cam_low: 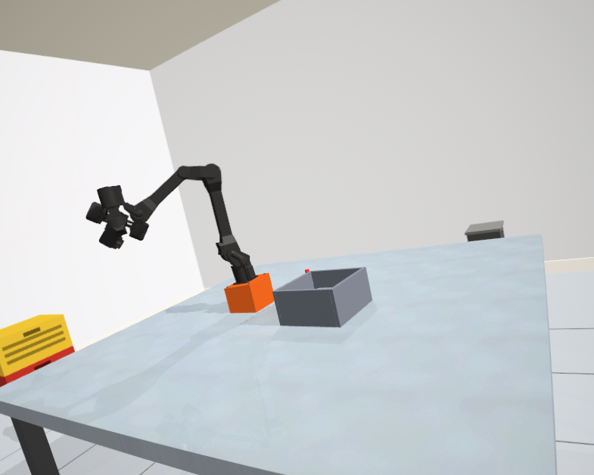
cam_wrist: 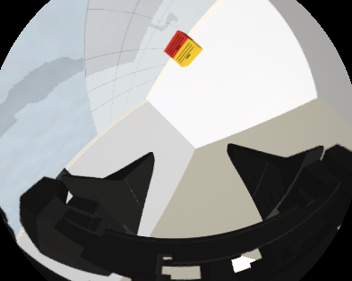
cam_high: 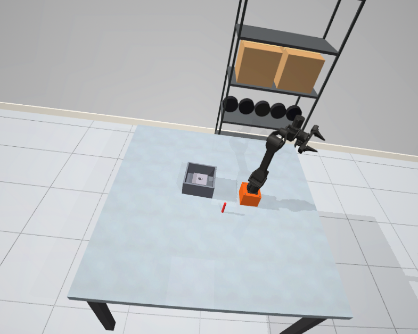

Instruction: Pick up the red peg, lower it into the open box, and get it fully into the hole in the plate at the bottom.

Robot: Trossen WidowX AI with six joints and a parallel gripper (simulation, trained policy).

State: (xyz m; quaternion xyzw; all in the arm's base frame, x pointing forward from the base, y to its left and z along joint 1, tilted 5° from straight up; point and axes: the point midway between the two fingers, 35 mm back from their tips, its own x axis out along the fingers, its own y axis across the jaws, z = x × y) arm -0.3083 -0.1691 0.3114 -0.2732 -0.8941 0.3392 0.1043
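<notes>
Now: gripper tip 520 mm short of the red peg, 330 mm above it and 290 mm to the right of it. Also, from my gripper tip: light grey plate (680 mm ahead, 330 mm below, 100 mm to the left); grey box (680 mm ahead, 340 mm below, 100 mm to the left).
</notes>
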